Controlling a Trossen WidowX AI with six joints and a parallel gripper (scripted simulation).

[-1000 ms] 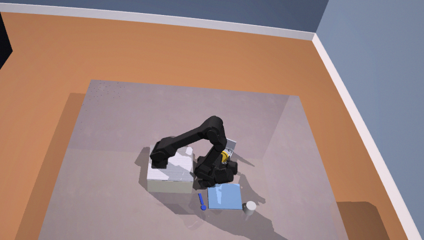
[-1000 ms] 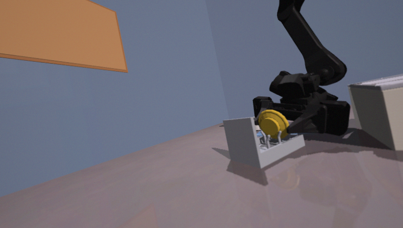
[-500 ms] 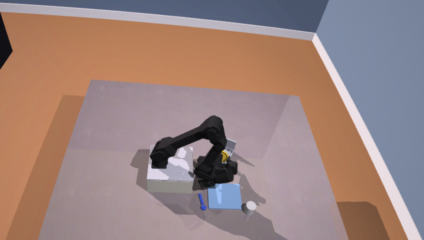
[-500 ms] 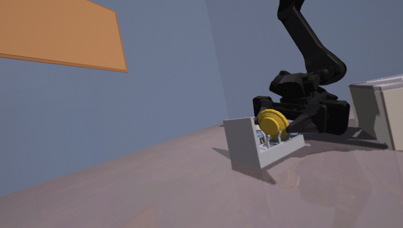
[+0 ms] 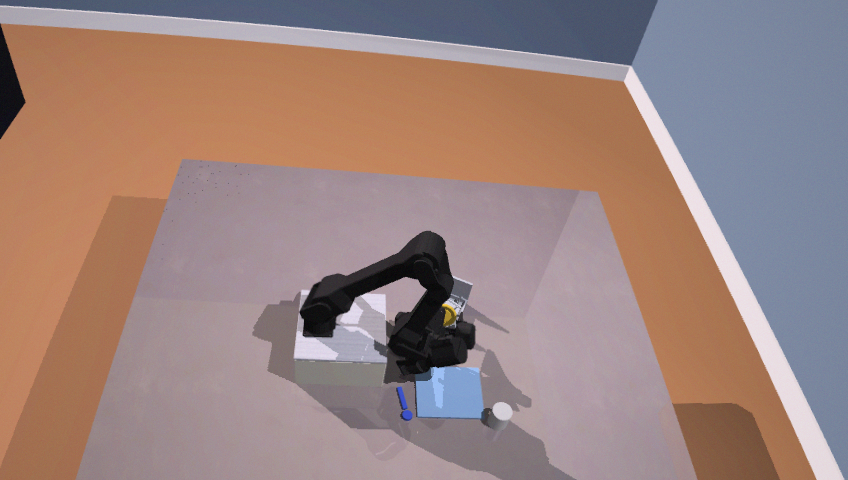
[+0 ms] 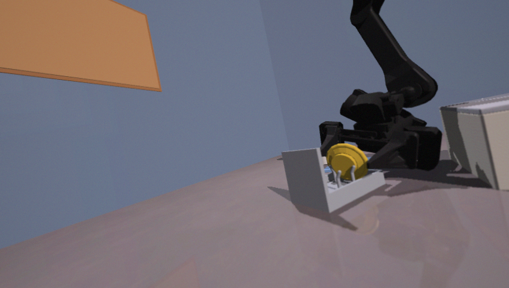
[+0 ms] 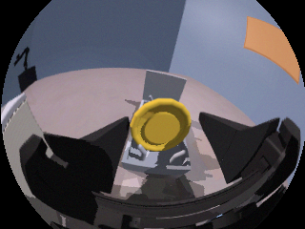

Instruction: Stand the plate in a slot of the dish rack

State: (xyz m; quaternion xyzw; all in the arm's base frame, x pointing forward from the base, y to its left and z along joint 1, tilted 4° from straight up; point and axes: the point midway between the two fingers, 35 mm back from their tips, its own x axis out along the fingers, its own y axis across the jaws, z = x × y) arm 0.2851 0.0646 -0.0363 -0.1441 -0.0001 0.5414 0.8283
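Right now the yellow plate is 1 cm to the right of my gripper tip and 1 cm below it. From my gripper tip the other things lie so: blue spoon 24 cm to the right, 10 cm behind, 5 cm below; light blue mat 20 cm to the right, 5 cm below; dish rack 3 cm below, 2 cm to the left, 1 cm ahead.
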